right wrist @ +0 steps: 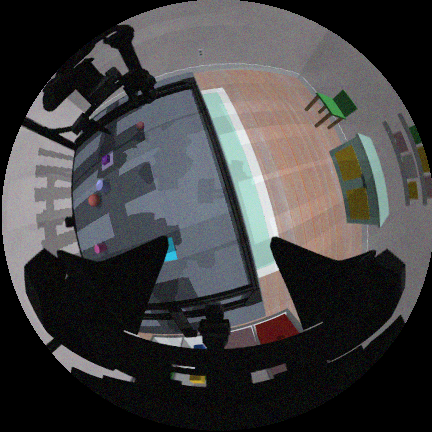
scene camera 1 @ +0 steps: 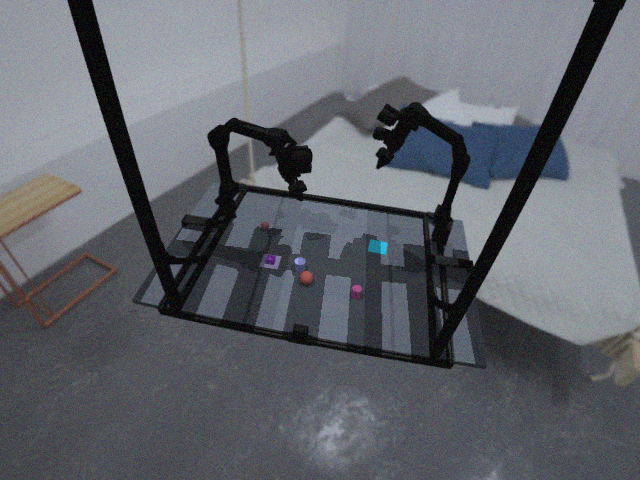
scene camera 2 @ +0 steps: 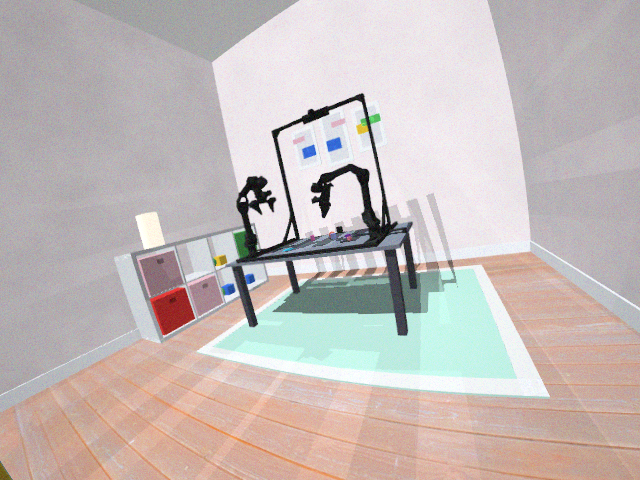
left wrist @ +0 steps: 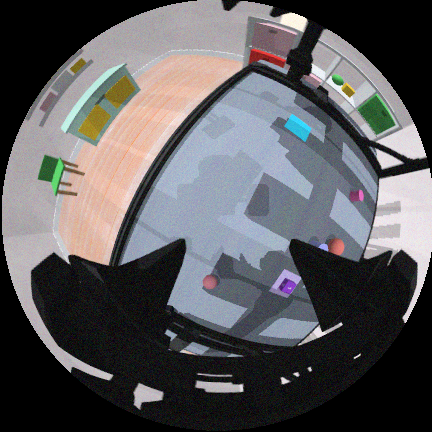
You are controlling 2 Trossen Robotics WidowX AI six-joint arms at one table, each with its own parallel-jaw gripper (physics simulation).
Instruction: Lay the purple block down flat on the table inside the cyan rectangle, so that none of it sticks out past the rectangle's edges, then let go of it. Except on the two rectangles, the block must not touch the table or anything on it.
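Frame: origin at the left arm's base, x ahead, y left, z up, level; metres.
Seen in the pictures: left gripper, fingertip midpoint: (right wrist: 123, 119) (scene camera 1: 297, 194) (scene camera 2: 323, 218) (left wrist: 239, 244); right gripper, fingertip midpoint: (right wrist: 220, 241) (scene camera 1: 380, 163) (scene camera 2: 267, 213); left arm's base, origin of the base link: (right wrist: 150, 94) (scene camera 1: 227, 211) (scene camera 2: 376, 235); right arm's base, origin of the base link: (right wrist: 214, 311) (scene camera 1: 439, 238) (scene camera 2: 253, 254) (left wrist: 292, 78).
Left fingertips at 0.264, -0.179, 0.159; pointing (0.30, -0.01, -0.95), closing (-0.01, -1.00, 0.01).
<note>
Offsets run from my left fingertips to a thing's top centre, as dx, dy, dz. "pt": to the spot under its first point.
The small purple block @(-0.159, -0.157, -0.158) (scene camera 1: 269, 259) (left wrist: 287, 286) (right wrist: 105, 160) rests on the lavender rectangle @(pt -0.139, -0.180, -0.177) (scene camera 1: 277, 264) (left wrist: 285, 274) at the left of the table in scene camera 1. The flat cyan rectangle @(pt +0.281, -0.208, -0.177) (scene camera 1: 377, 246) (scene camera 2: 287, 249) (left wrist: 298, 128) (right wrist: 171, 256) lies at the right; no block is on it. One finger hides part of it in the right wrist view. My left gripper (scene camera 1: 297, 191) (left wrist: 239, 244) is open and empty, high above the table; its right finger in its wrist view is near the block's image. My right gripper (scene camera 2: 265, 210) (right wrist: 220, 241) is open and empty, high up.
A blue-violet cylinder @(-0.063, -0.226, -0.136) (scene camera 1: 299, 264) (right wrist: 100, 185) and an orange-red ball @(-0.062, -0.297, -0.128) (scene camera 1: 306, 277) (left wrist: 336, 246) stand beside the lavender rectangle. A smaller red ball @(-0.130, +0.040, -0.144) (scene camera 1: 264, 225) (left wrist: 210, 282) lies farther back. A magenta cylinder @(+0.086, -0.413, -0.137) (scene camera 1: 356, 291) (left wrist: 356, 195) stands nearer the front. Black frame bars border the table.
</note>
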